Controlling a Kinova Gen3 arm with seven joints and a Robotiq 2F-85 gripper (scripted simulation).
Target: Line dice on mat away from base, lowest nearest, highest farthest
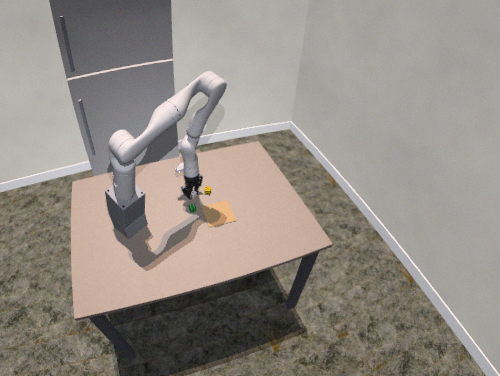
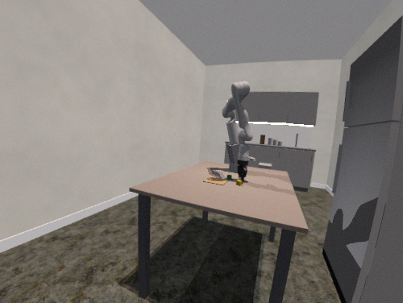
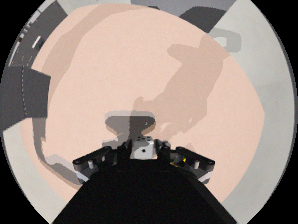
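The white die lies right at my hand. The rest, counted from my hand: mat 170 mm to the right, 70 mm ahead, 20 mm below; then green die 90 mm to the right, 40 mm behind; then yellow die 80 mm ahead, 10 mm to the right.
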